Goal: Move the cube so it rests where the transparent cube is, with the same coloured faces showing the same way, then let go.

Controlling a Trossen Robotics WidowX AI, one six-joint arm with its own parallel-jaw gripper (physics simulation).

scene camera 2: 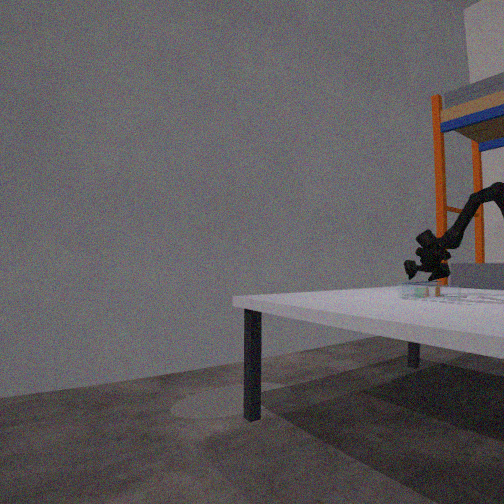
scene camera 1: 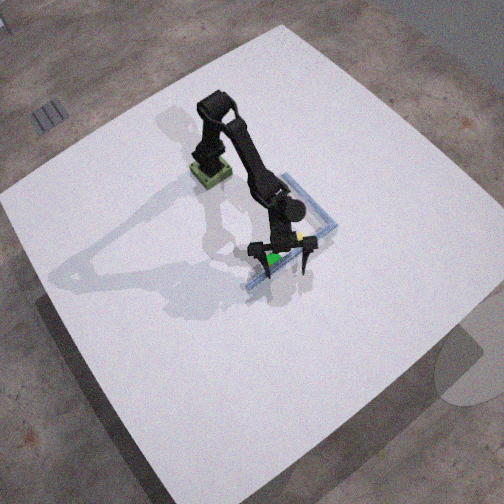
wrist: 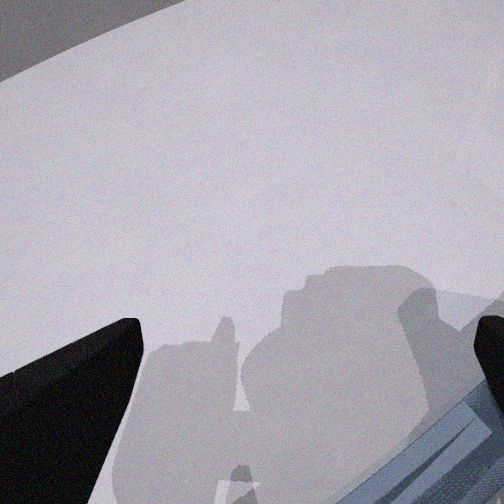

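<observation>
In scene camera 1 my gripper (scene camera 1: 282,259) hangs open just above the white table, its two fingers spread wide apart. A small cube with a green face (scene camera 1: 272,258) and a bit of yellow lies between and below the fingers, mostly hidden by the arm. I cannot make out a transparent cube apart from it. In the wrist view the two dark fingers (wrist: 270,400) sit at the lower corners with only table and shadows between them; no cube shows there. Scene camera 2 shows the gripper (scene camera 2: 424,270) far off at the right, above the table.
A pale blue L-shaped rail (scene camera 1: 300,225) lies on the table around the gripper, and its corner shows in the wrist view (wrist: 440,460). The arm's base stands on a green block (scene camera 1: 211,172). An orange shelf frame (scene camera 2: 462,170) stands behind the table.
</observation>
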